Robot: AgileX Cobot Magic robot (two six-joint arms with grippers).
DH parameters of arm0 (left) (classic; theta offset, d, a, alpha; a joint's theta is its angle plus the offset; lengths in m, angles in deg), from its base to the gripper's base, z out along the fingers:
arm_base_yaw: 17.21 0.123 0 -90
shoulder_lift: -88.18 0 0.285 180
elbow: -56.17 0 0.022 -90
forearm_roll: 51.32 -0.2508 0 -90
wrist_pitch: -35.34 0 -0.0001 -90
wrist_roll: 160.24 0.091 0 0
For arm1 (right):
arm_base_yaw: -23.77 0.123 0 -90
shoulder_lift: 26 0 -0.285 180
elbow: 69.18 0 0.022 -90
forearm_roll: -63.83 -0.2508 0 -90
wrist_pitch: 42.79 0 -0.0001 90
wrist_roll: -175.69 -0.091 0 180
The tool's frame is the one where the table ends.
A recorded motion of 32 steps. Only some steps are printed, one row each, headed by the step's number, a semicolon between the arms.
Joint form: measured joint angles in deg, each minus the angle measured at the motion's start. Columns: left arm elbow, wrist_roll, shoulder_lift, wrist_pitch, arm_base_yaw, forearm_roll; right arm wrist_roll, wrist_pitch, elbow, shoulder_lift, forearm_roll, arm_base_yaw.
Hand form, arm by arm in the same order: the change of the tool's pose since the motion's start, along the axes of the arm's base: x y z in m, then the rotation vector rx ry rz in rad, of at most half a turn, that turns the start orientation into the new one. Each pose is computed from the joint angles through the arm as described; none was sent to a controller.
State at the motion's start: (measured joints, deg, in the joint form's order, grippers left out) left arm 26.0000 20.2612 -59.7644 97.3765 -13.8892 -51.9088; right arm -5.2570 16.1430 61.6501 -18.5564 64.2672 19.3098
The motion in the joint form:
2: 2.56 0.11 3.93 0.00 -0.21 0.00; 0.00 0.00 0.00 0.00 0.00 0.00
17: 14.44 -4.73 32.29 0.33 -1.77 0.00; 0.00 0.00 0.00 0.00 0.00 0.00
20: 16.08 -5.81 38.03 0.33 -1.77 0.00; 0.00 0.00 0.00 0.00 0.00 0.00
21: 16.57 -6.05 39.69 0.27 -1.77 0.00; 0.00 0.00 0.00 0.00 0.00 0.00
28: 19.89 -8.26 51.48 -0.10 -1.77 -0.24; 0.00 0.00 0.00 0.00 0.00 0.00
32: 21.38 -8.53 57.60 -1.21 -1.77 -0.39; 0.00 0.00 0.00 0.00 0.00 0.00
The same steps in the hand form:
2: 0.0129 0.0005 0.0093 0.0002 0.0240 -0.0048; 0.0000 0.0000 0.0000 0.0000 0.0000 0.0000
17: 0.1300 0.0021 0.0133 -0.0737 0.3135 0.0263; 0.0000 0.0000 0.0000 0.0000 0.0000 0.0000
20: 0.1551 0.0028 0.0030 -0.0881 0.3841 0.0422; 0.0000 0.0000 0.0000 0.0000 0.0000 0.0000
21: 0.1623 0.0030 -0.0003 -0.0911 0.4033 0.0460; 0.0000 0.0000 0.0000 0.0000 0.0000 0.0000
28: 0.2116 0.0047 -0.0308 -0.1128 0.5427 0.0826; 0.0000 0.0000 0.0000 0.0000 0.0000 0.0000
32: 0.2364 0.0055 -0.0515 -0.1125 0.6038 0.0897; 0.0000 0.0000 0.0000 0.0000 0.0000 0.0000

